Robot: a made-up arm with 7 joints. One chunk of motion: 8 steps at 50 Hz.
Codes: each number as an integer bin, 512 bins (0 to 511) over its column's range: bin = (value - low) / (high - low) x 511, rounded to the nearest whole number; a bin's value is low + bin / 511 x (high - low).
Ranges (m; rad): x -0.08..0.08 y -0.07..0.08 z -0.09..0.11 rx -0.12..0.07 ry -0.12..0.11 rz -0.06..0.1
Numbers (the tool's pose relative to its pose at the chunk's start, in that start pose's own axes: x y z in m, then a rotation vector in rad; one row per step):
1: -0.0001 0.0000 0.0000 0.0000 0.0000 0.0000
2: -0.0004 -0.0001 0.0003 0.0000 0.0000 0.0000
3: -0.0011 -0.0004 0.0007 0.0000 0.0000 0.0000
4: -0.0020 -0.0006 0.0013 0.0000 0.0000 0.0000
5: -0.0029 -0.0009 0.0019 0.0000 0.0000 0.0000
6: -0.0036 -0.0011 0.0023 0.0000 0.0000 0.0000
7: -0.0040 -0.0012 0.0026 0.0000 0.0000 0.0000
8: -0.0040 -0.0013 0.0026 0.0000 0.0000 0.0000
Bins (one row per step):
1: 255 238 230 323 267 192
2: 254 238 231 323 267 192
3: 252 237 232 323 267 192
4: 249 236 233 323 267 192
5: 246 235 235 323 267 192
6: 244 235 236 323 267 192
7: 243 234 237 323 267 192
8: 243 234 237 323 267 192

